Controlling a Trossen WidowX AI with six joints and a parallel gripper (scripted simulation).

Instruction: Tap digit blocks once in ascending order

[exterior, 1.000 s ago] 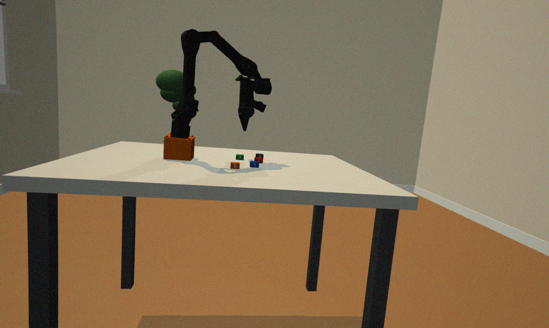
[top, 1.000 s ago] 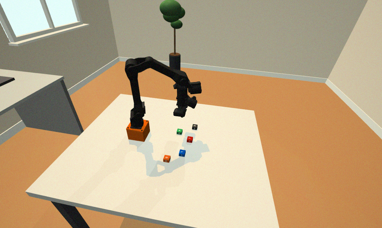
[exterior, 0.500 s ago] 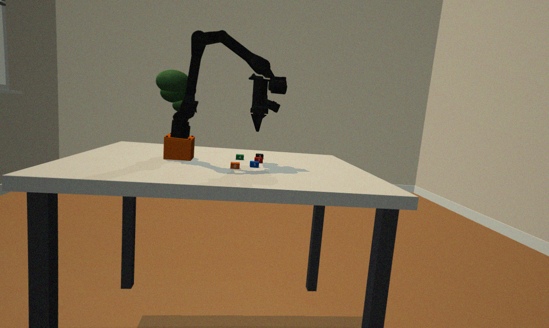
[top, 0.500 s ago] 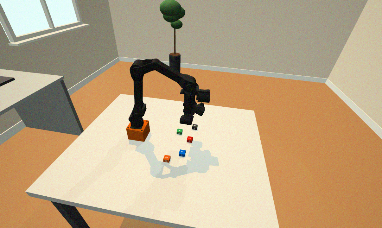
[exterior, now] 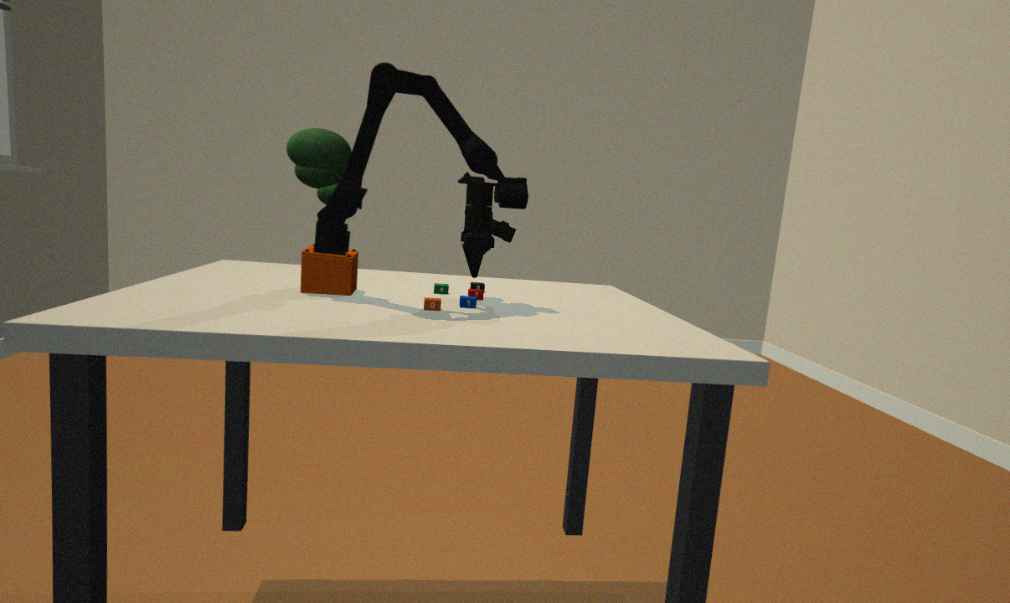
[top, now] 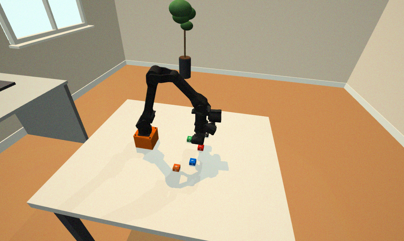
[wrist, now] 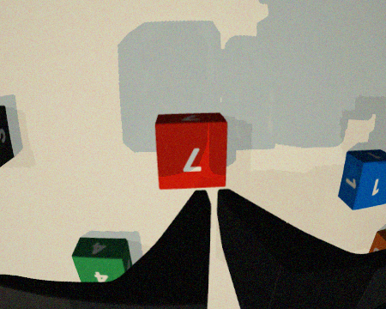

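The red block marked 7 lies 4 cm below my gripper tip and 1 cm ahead of it. The rest, counted from my gripper tip: green block marked 4 (7 cm to the left, 6 cm behind, 4 cm below); then black block marked 3 (12 cm to the left, 4 cm below, 4 cm ahead); then blue block marked 1 (11 cm to the right, 4 cm below, 3 cm behind).
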